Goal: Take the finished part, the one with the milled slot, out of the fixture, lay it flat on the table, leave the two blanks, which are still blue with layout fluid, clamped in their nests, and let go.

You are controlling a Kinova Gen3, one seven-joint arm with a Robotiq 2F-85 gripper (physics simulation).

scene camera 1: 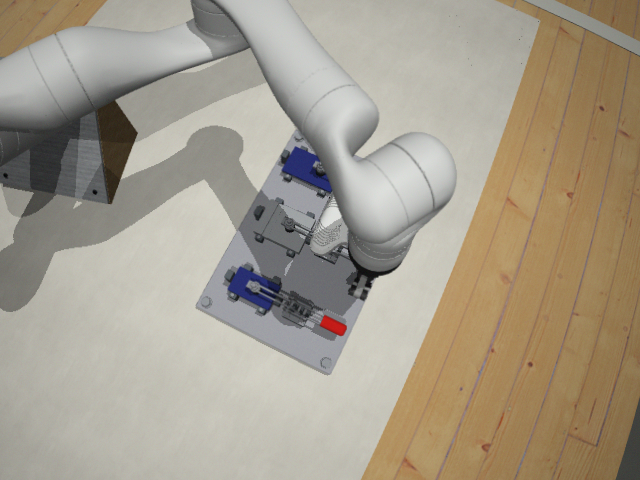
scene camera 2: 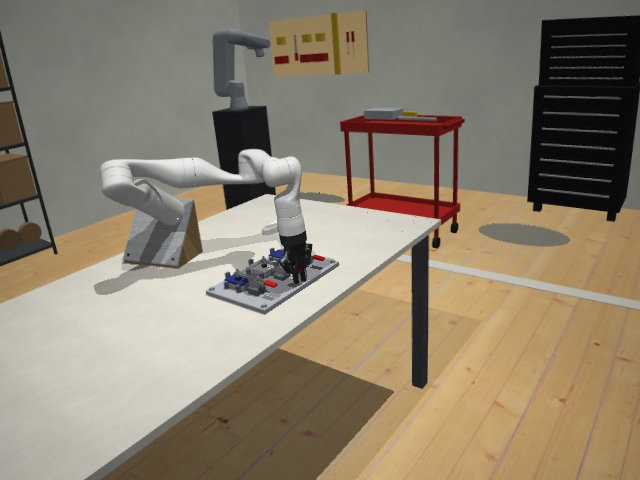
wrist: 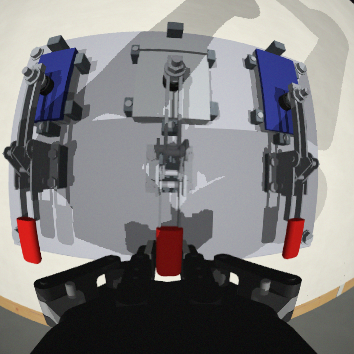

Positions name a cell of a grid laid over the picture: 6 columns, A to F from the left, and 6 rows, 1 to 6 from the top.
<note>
I see my gripper (scene camera 2: C4), a finished part (scene camera 1: C3), a blue blank (scene camera 1: C3), a blue blank (scene camera 1: C4) and a fixture plate (scene camera 1: C4).
The finished part is seen too in the wrist view (wrist: C2). My gripper is seen too in scene camera 1 (scene camera 1: D4) and in the wrist view (wrist: C5). The fixture plate also shows in the wrist view (wrist: B4).
</note>
